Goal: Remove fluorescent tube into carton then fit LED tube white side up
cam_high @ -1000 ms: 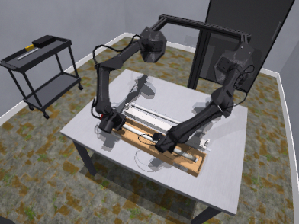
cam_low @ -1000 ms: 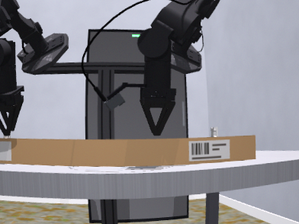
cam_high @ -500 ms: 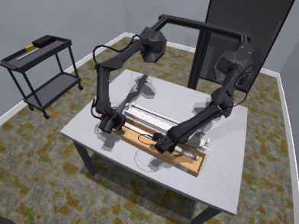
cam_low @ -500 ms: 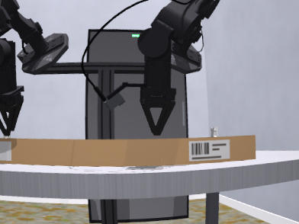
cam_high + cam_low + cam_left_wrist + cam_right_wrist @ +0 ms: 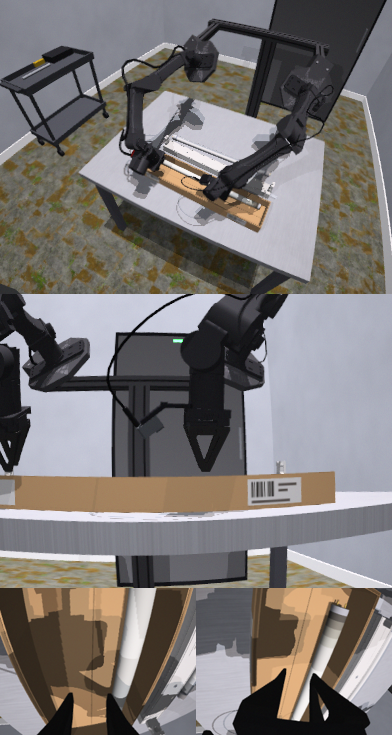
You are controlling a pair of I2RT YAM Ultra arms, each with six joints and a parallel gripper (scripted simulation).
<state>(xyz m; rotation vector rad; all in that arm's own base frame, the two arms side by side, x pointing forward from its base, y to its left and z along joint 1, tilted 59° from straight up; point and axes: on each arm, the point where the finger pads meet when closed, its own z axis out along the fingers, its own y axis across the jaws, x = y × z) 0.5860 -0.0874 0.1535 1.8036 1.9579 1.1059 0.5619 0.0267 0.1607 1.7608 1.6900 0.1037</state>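
The light fixture lies 17 cm behind my left hand, 11 cm to the right of it and 2 cm below it. From my left hand the other things lie so: carton: 2 cm behind, 12 cm to the right, 4 cm below; then old fluorescent tube: 6 cm behind, 12 cm to the right, 5 cm below; then LED tube: 27 cm behind, 13 cm to the right, 6 cm below.
The LED tube lies 27 cm behind my right hand, 21 cm to the left of it and 6 cm below it. Also, from my right hand: light fixture 17 cm behind, 23 cm to the left, 2 cm below; then carton 2 cm behind, 22 cm to the left, 5 cm below; then old fluorescent tube 6 cm behind, 22 cm to the left, 6 cm below.
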